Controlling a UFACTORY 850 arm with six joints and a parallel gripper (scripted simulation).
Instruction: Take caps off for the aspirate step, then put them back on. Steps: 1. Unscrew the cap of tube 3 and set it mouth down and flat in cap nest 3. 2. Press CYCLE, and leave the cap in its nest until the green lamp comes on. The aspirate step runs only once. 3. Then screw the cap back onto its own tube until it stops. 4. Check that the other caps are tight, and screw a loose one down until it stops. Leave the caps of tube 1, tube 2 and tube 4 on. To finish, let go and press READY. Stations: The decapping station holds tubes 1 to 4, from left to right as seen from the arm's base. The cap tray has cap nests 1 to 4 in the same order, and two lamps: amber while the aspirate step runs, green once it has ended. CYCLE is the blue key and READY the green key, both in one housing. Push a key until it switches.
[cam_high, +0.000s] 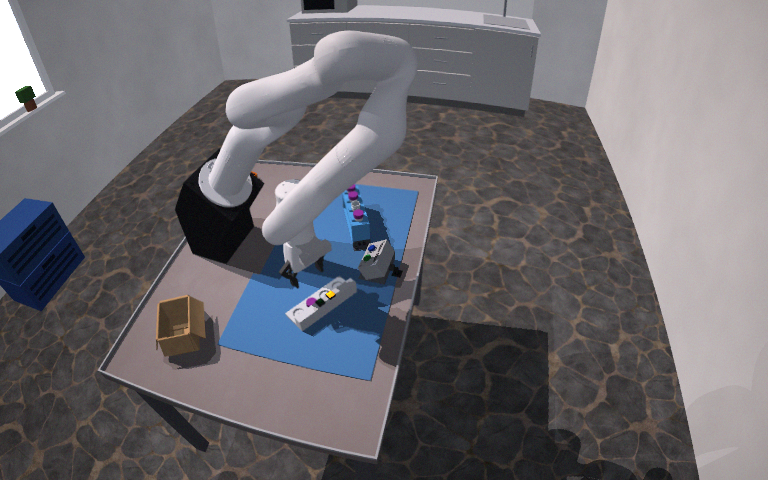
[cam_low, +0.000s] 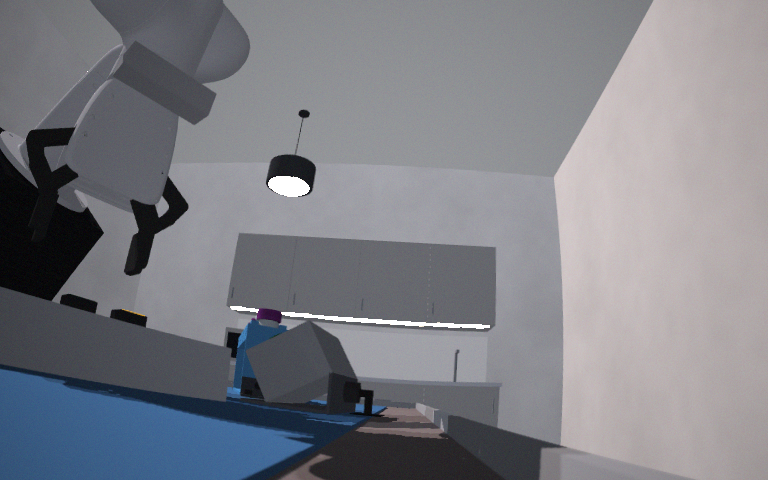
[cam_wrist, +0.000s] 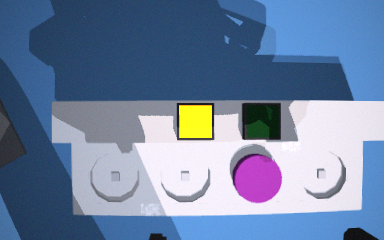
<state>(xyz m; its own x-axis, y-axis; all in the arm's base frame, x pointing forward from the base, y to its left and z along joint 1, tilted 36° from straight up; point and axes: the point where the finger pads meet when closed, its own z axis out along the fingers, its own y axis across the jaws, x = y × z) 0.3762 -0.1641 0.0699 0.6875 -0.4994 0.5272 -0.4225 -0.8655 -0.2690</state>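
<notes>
The magenta cap lies 1 cm ahead of my hand, 3 cm to the right of it and 9 cm below it. Also, from my hand: grey key housing 16 cm ahead, 17 cm to the left, 5 cm below; blue key 14 cm ahead, 19 cm to the left, 4 cm below; green key 14 cm ahead, 15 cm to the left, 4 cm below.
</notes>
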